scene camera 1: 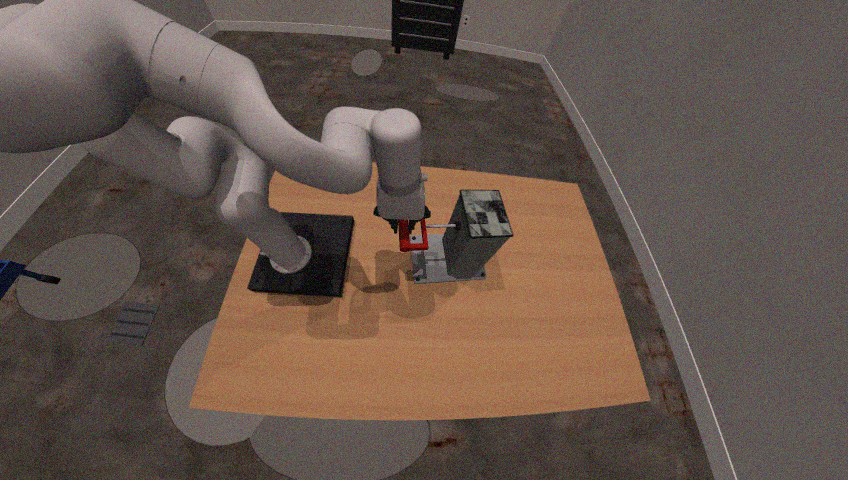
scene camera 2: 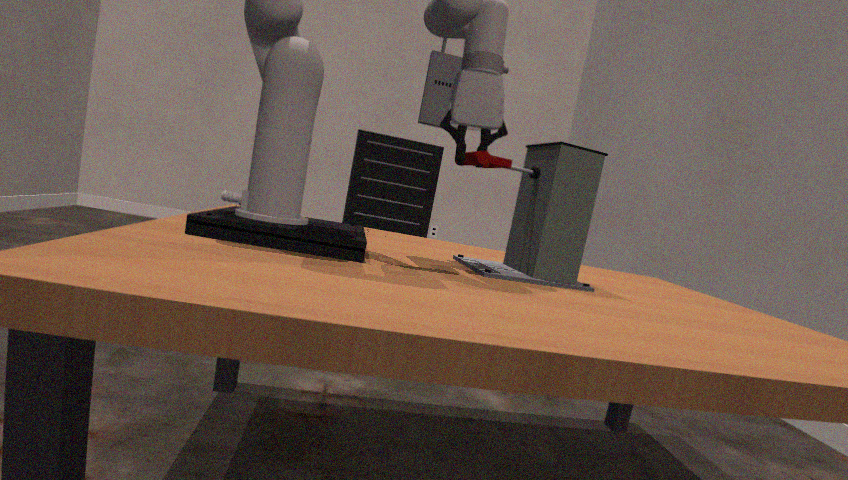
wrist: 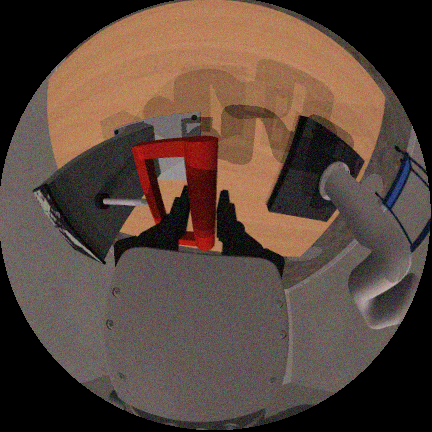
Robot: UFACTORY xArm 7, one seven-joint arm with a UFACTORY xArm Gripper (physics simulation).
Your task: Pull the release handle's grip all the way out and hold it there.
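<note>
The release handle's red grip [scene camera 1: 414, 246] [scene camera 2: 496, 162] [wrist: 201, 155] is a rectangular loop, level and high above the table. A thin pale rod [scene camera 1: 441, 226] [scene camera 2: 522, 170] [wrist: 125, 202] joins it to the tall grey-green housing [scene camera 1: 476, 255] [scene camera 2: 553, 220] [wrist: 100, 170]; a clear length of rod shows between them. My gripper [scene camera 1: 403, 229] [scene camera 2: 472, 158] [wrist: 204, 198] points down and is shut on the grip's outer bar, one black finger on each side, the inner one inside the loop. In the wrist view the bar partly fills the gap; exact contact of the outer finger is hard to see.
The housing stands on a grey base plate [scene camera 1: 440, 273] [scene camera 2: 505, 273] [wrist: 172, 125] fixed on the wooden table [scene camera 1: 416, 368] [scene camera 2: 357, 309] [wrist: 215, 30]. The arm's black base [scene camera 1: 327, 237] [scene camera 2: 273, 237] [wrist: 300, 175] stands on the gripper's other side. A dark drawer cabinet [scene camera 1: 425, 26] [scene camera 2: 392, 184] is far behind.
</note>
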